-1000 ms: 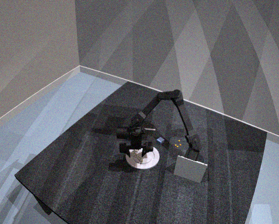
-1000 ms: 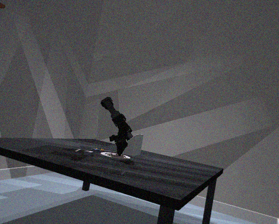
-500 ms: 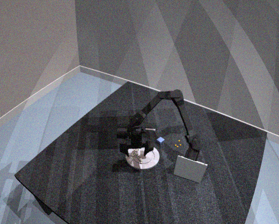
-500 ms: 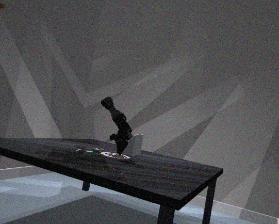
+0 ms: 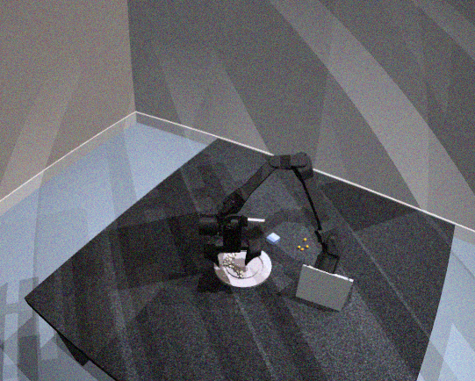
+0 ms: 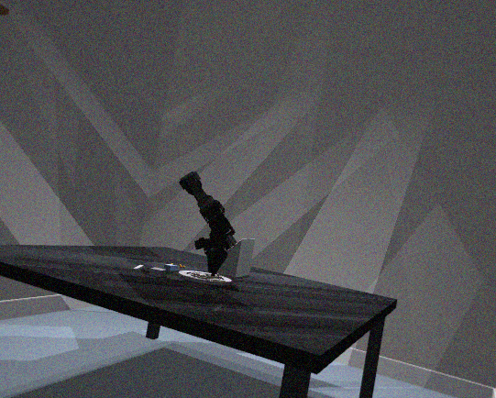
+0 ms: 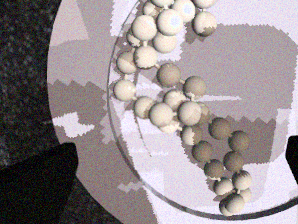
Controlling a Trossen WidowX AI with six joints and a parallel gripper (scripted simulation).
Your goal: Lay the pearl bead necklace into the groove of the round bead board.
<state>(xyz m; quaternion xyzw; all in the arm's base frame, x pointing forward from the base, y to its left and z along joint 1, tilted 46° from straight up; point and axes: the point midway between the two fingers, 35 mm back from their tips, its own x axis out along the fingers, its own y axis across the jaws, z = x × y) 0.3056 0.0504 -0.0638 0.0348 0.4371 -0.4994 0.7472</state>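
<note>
Now: gripper tip 2 cm past the round white bead board, 3 cm to the left of it and 2 cm above it. From my gripper tip the other things lie so: small white block: 14 cm ahead, 13 cm to the right, 2 cm below; small blue cube: 4 cm behind, 21 cm to the right, 2 cm below; thin white stick: 9 cm ahead, 26 cm to the right, 3 cm below.
</note>
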